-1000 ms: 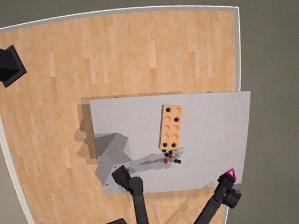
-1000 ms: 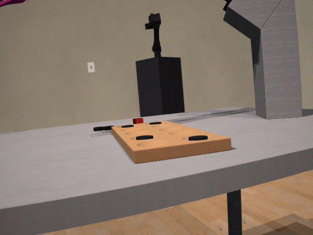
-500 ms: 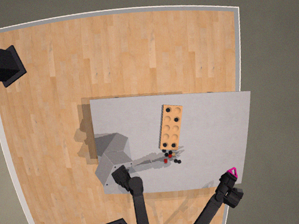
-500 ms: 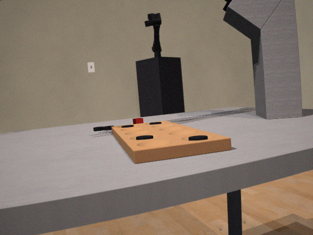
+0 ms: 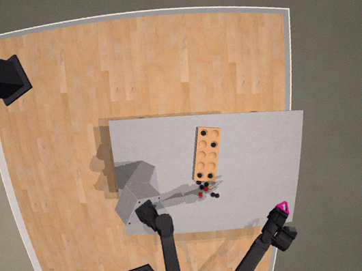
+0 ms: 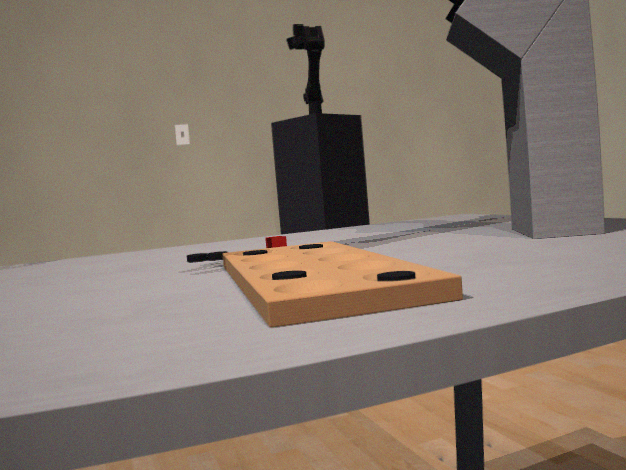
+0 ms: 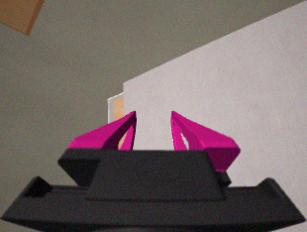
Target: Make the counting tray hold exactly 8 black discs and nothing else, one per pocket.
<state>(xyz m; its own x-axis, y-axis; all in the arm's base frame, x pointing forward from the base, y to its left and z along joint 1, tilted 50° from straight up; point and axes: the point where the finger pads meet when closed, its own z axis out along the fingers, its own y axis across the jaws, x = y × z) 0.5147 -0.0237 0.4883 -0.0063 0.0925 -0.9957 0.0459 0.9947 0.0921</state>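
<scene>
The tan disc is 32 cm behind my hand, 8 cm to the left of it and 39 cm below it. The rest, counted from my hand: wooden counting tray 24 cm behind, 30 cm to the left, 38 cm below; red disc 35 cm behind, 8 cm to the left, 39 cm below; red cube 40 cm behind, 5 cm to the left, 38 cm below.
</scene>
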